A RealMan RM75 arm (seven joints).
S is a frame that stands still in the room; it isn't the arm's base.
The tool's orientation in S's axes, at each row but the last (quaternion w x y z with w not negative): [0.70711 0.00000 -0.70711 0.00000]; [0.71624 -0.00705 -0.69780 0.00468]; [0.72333 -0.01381 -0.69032 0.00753]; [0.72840 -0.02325 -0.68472 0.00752]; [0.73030 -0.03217 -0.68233 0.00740]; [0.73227 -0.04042 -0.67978 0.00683]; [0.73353 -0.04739 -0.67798 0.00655]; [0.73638 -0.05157 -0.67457 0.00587]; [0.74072 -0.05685 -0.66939 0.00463]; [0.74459 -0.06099 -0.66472 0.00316]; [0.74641 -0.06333 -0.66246 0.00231]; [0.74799 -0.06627 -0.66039 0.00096]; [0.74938 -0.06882 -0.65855 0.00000]
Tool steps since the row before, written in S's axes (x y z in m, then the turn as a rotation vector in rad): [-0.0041 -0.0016 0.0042 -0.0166 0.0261 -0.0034]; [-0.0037 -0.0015 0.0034 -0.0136 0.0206 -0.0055]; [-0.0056 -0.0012 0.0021 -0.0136 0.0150 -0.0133]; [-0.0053 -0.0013 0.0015 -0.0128 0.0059 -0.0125]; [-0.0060 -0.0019 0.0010 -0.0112 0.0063 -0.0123]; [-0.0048 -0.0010 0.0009 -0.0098 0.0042 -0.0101]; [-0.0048 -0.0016 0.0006 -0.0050 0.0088 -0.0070]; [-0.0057 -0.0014 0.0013 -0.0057 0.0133 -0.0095]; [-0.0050 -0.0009 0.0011 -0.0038 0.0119 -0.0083]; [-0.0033 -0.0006 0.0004 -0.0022 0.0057 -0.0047]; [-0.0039 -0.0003 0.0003 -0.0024 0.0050 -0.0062]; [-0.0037 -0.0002 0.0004 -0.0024 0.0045 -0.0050]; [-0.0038 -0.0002 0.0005 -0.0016 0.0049 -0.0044]
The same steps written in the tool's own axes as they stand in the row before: [0.0042 -0.0016 0.0041 -0.0034 0.0261 0.0166]; [0.0033 -0.0016 0.0038 -0.0055 0.0206 0.0135]; [0.0018 -0.0013 0.0057 -0.0135 0.0153 0.0131]; [0.0011 -0.0015 0.0053 -0.0130 0.0062 0.0121]; [0.0005 -0.0022 0.0060 -0.0127 0.0066 0.0106]; [0.0005 -0.0013 0.0048 -0.0105 0.0044 0.0092]; [0.0001 -0.0019 0.0047 -0.0067 0.0090 0.0050]; [0.0007 -0.0018 0.0057 -0.0089 0.0137 0.0058]; [0.0005 -0.0013 0.0050 -0.0076 0.0123 0.0039]; [0.0000 -0.0009 0.0033 -0.0044 0.0059 0.0022]; [-0.0002 -0.0006 0.0039 -0.0060 0.0054 0.0021]; [-0.0001 -0.0006 0.0037 -0.0048 0.0048 0.0022]; [0.0000 -0.0006 0.0038 -0.0041 0.0052 0.0015]
